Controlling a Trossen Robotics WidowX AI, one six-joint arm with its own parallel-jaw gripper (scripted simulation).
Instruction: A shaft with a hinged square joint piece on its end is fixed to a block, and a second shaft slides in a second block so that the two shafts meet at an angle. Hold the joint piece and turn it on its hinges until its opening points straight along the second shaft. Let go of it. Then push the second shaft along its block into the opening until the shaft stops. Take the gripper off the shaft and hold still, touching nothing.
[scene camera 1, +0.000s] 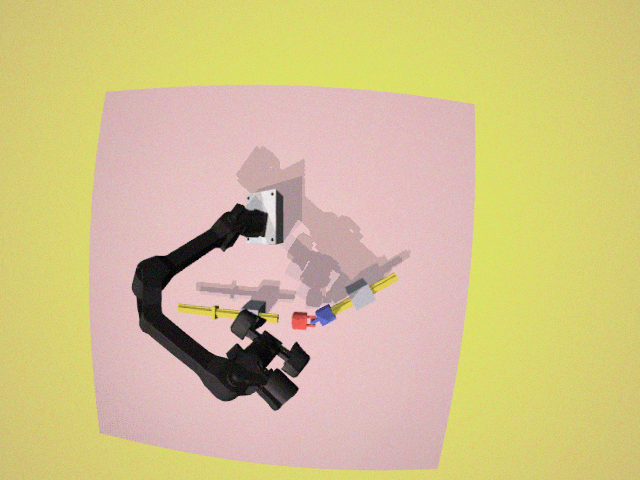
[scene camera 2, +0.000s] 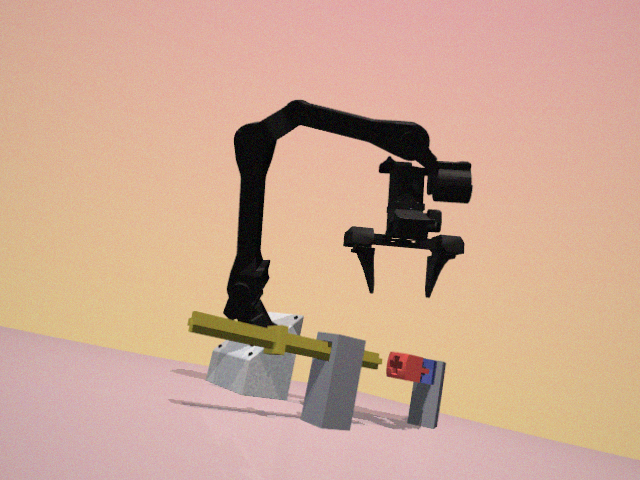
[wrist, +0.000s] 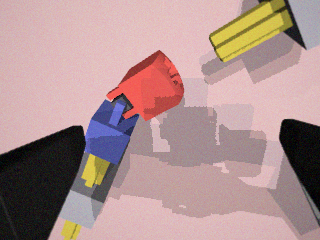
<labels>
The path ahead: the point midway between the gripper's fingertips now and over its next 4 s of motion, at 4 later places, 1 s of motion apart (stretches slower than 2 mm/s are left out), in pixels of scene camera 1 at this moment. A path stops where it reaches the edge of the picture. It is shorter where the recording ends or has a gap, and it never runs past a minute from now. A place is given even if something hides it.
My gripper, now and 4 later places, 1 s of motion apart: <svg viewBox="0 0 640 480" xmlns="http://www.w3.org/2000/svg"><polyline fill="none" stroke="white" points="280,332 265,326 231,327 181,315 182,311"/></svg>
</labels>
